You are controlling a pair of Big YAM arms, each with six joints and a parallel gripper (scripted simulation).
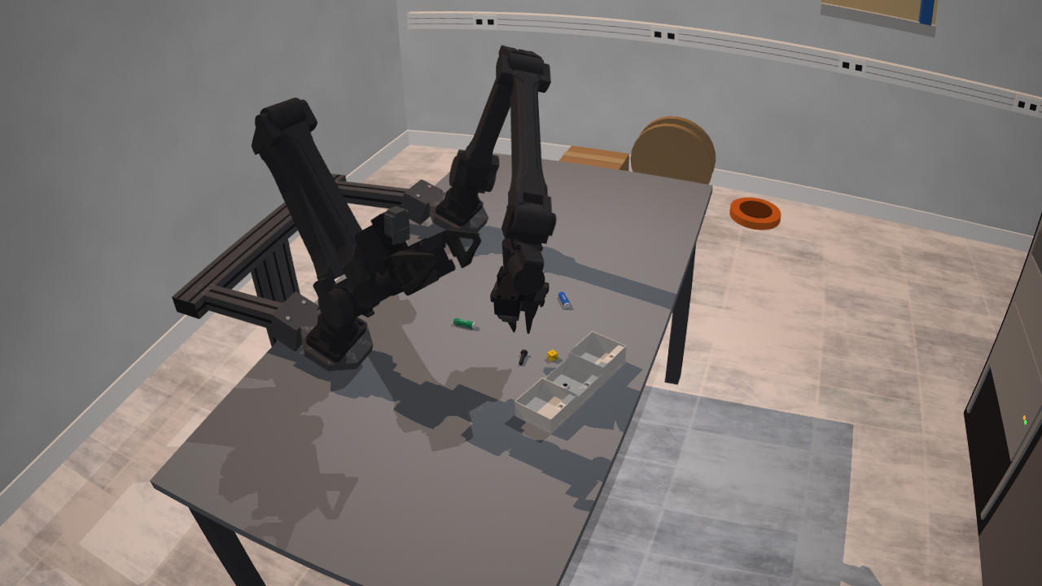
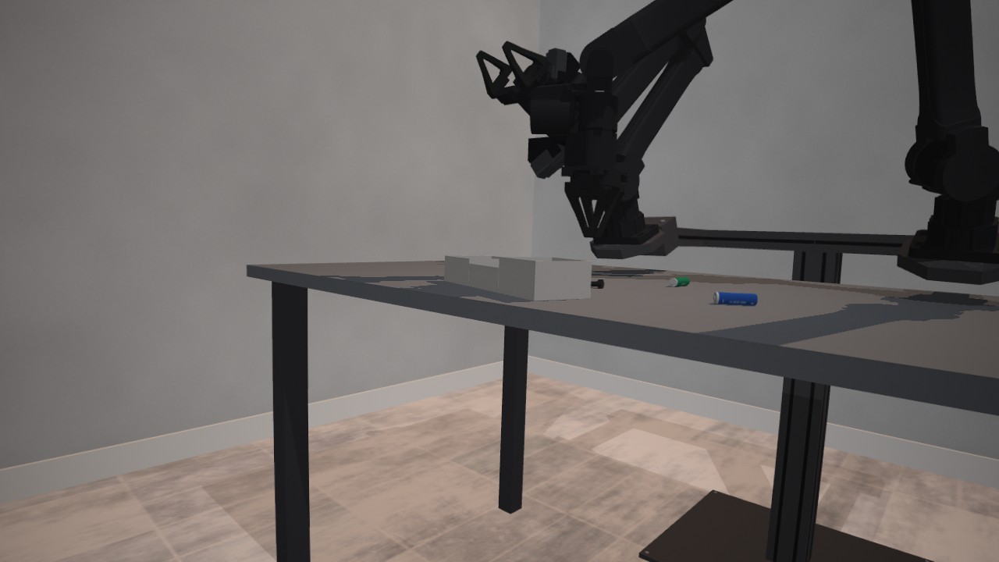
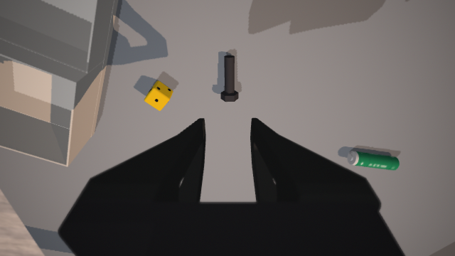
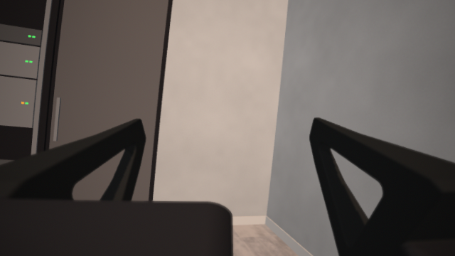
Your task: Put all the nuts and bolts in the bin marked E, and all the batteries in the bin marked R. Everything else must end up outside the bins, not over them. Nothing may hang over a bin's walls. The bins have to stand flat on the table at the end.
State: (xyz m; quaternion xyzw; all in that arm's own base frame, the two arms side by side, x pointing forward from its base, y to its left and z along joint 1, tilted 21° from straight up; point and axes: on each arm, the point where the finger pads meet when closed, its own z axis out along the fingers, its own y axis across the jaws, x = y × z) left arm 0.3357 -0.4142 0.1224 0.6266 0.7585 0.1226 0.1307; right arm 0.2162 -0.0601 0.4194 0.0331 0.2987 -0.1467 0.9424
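My left hand is 8 cm above the black bolt and 1 cm to the right of it. The rest, counted from my left hand: hex nut 11 cm ahead, 7 cm below, 6 cm to the right; bin row 13 cm ahead, 6 cm below, 5 cm to the right; yellow die 8 cm below, 5 cm ahead, 2 cm to the left.
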